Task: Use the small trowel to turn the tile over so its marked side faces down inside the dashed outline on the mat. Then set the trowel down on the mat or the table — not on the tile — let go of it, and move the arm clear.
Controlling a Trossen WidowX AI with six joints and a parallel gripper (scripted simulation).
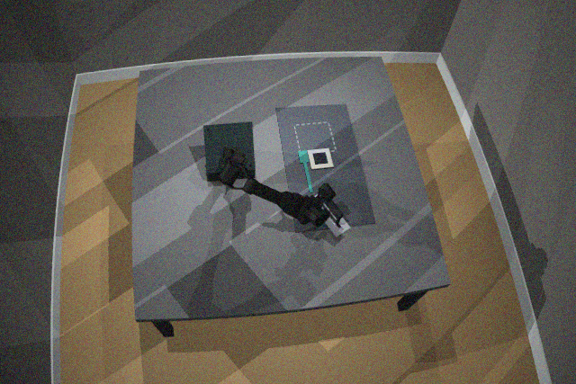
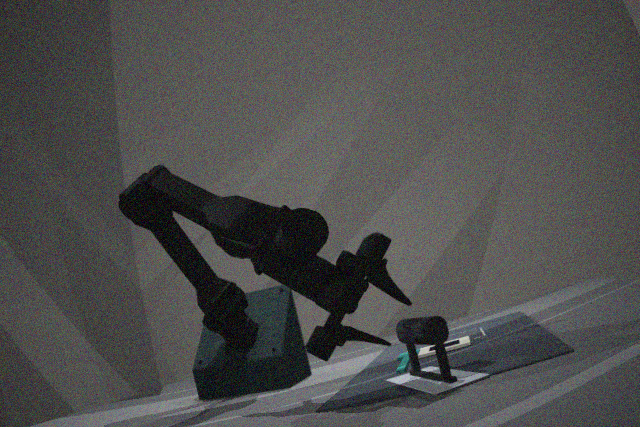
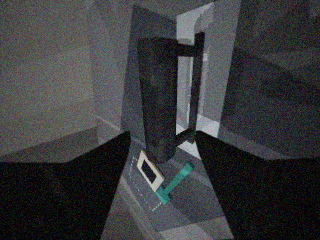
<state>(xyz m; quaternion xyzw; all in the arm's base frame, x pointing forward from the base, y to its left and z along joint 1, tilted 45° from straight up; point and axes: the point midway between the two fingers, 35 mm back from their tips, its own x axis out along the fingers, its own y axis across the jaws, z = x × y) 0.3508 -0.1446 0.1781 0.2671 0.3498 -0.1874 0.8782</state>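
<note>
Now: the tile 260 mm to the left of my gripper tip, 80 mm below it and 10 mm ahead of it. From my gripper tip the other things lie so: dark mat: 250 mm to the left, 100 mm below, 20 mm ahead; then teal T-shaped trowel: 220 mm to the left, 80 mm below, 50 mm behind.
</note>
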